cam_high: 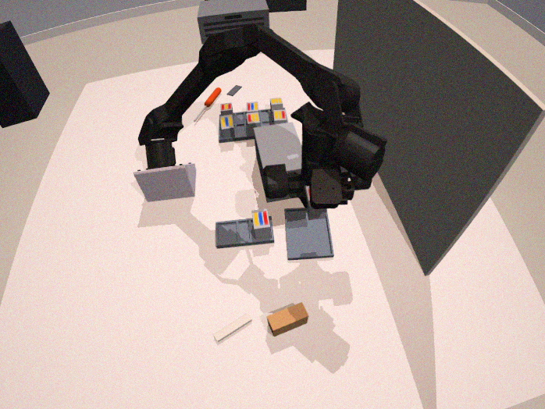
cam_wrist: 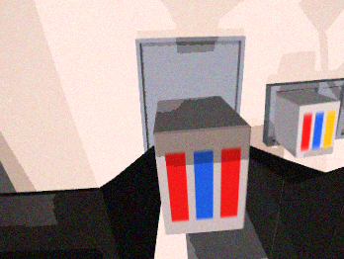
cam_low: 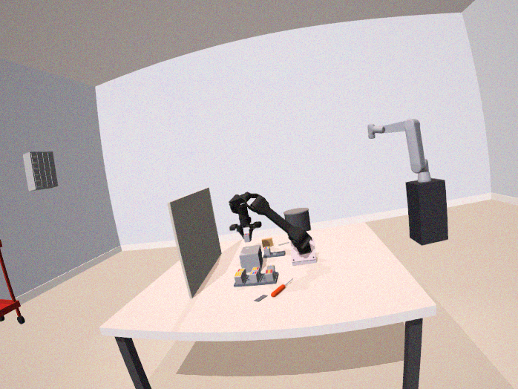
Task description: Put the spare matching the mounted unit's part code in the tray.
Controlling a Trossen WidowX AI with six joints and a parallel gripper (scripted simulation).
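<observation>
Right now my gripper tip is 1 cm past the dark tray, 1 cm to the right of it and 11 cm above it. The rest, counted from my gripper tip: grey rack 15 cm behind, 3 cm to the left, 10 cm below; then brown block 9 cm behind, 19 cm to the right, 9 cm below; then mounted unit 3 cm behind, 20 cm to the left, 6 cm below.
</observation>
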